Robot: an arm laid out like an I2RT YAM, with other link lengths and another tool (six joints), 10 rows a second.
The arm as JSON. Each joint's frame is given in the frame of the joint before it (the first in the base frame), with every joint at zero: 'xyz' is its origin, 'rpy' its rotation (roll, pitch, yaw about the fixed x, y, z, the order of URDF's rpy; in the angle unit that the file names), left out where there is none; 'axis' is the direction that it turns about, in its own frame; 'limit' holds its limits. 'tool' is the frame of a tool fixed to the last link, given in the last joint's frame.
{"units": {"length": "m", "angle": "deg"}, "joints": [
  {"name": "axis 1", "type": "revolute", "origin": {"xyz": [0.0, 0.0, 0.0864], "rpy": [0.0, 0.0, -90.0]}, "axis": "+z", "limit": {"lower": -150.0, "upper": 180.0}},
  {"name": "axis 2", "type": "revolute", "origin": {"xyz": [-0.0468, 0.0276, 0.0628], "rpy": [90.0, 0.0, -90.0]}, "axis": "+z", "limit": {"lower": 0.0, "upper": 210.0}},
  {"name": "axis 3", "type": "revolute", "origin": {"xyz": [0.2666, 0.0, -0.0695], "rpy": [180.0, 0.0, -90.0]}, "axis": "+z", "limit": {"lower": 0.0, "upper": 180.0}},
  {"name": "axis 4", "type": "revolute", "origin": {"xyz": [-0.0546, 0.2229, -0.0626], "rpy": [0.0, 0.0, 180.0]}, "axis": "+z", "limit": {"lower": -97.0, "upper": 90.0}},
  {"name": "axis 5", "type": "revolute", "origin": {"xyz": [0.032, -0.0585, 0.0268], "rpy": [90.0, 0.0, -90.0]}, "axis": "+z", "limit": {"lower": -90.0, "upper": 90.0}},
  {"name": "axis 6", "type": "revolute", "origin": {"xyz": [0.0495, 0.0, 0.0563], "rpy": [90.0, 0.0, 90.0]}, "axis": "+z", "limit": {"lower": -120.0, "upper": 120.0}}
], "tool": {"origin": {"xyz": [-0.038, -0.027, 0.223], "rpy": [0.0, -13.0, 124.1]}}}
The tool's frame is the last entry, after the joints.
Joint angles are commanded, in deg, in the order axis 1, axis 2, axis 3, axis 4, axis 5, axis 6. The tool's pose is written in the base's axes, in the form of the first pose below.
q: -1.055, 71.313, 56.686, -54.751, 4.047, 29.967
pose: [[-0.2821 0.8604 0.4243 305.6], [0.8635 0.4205 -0.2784 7.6], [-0.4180 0.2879 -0.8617 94.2], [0 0 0 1]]
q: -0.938, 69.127, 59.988, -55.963, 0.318, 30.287
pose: [[-0.2709 0.8259 0.4945 317.7], [0.8819 0.4188 -0.2164 25.6], [-0.3858 0.3775 -0.8418 124.1], [0 0 0 1]]
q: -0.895, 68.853, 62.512, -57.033, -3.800, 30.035
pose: [[-0.2915 0.7981 0.5272 323.4], [0.8944 0.4229 -0.1456 45.5], [-0.3392 0.4291 -0.8371 141.4], [0 0 0 1]]
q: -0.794, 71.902, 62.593, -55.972, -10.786, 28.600
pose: [[-0.3689 0.7775 0.5094 325.5], [0.8978 0.4398 -0.0211 79.7], [-0.2404 0.4496 -0.8603 135.0], [0 0 0 1]]
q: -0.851, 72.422, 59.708, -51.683, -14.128, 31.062
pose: [[-0.3545 0.7800 0.5156 332.1], [0.9178 0.3958 0.0322 92.7], [-0.1790 0.4846 -0.8562 128.6], [0 0 0 1]]
